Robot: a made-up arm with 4 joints.
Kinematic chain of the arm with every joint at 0, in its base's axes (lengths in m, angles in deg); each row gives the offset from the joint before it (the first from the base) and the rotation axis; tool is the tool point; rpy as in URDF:
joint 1: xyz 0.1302 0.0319 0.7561 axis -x
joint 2: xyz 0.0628 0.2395 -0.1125 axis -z
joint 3: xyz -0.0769 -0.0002 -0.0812 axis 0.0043 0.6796 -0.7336
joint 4: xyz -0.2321 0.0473 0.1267 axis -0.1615 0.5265 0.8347
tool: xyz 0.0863 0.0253 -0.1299 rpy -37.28 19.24 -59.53
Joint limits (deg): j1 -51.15..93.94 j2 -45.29..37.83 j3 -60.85..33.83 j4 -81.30..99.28
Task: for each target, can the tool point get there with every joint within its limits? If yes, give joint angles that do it. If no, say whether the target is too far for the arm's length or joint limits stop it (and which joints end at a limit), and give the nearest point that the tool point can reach.
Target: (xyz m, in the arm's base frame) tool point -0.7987 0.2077 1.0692
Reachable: no: too far | nearest point -0.1855 0.3085 0.8970 | short by 0.645 m
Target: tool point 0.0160 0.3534 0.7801
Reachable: yes | joints -32.70 15.84 -7.04 -50.21
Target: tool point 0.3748 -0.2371 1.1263
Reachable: no: joint limits stop it (at a limit: joint 1, joint 2, joint 3, joint 4) | nearest point 0.1504 -0.3548 0.8430 | short by 0.380 m
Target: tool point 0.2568 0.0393 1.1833
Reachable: no: joint limits stop it (at a limit: joint 1, joint 2, joint 3, joint 4) | nearest point 0.0622 0.3002 0.9722 | short by 0.388 m
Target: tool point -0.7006 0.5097 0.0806
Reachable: no: too far | nearest point -0.1474 0.3167 0.3534 | short by 0.646 m
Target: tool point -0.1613 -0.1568 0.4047
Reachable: yes | joints 79.21 7.64 -10.44 74.85
